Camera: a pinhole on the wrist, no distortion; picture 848 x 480 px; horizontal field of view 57.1 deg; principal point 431.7 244.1 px. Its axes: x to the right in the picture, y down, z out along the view. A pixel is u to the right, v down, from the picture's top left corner.
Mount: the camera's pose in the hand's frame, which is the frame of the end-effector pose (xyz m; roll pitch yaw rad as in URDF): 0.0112 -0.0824 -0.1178 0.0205 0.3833 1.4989
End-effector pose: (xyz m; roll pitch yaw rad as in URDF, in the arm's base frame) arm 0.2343 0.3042 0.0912 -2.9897 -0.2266 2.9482
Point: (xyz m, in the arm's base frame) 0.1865 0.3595 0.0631
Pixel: 714 142
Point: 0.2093 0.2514 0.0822
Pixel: 288 267
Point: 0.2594 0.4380 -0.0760
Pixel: 726 415
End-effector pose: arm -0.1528 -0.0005 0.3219 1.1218 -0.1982 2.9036
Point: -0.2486 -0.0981 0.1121
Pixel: behind the camera
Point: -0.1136 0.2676 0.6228
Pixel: 479 179
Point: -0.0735 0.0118 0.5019
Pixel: 782 431
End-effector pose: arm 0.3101 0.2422 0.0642 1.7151 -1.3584 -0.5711
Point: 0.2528 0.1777 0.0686
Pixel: 518 321
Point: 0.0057 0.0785 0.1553
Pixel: 661 227
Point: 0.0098 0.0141 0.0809
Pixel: 542 322
